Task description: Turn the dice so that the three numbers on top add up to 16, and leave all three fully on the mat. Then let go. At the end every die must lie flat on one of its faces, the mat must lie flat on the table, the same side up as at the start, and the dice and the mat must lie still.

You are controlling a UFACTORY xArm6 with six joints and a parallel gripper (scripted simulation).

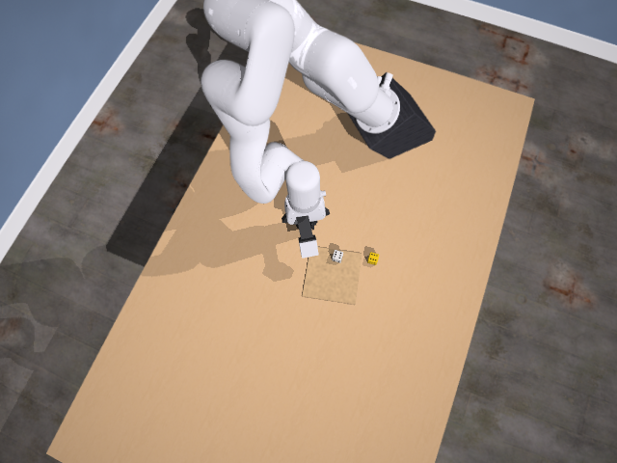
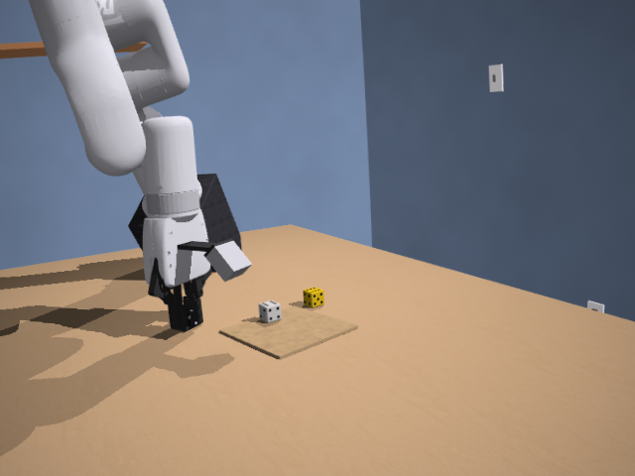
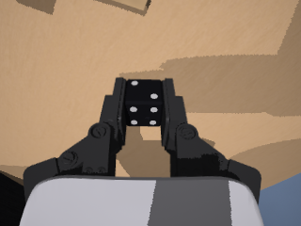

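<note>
My gripper is now 12 cm to the right of the tan mat, 10 cm short of it and 2 cm above it. Round my hand: yellow die (20 cm to the left, 3 cm ahead, 1 cm below); then black die (1 cm below); then white die (11 cm to the left, 6 cm ahead, 1 cm below).
</note>
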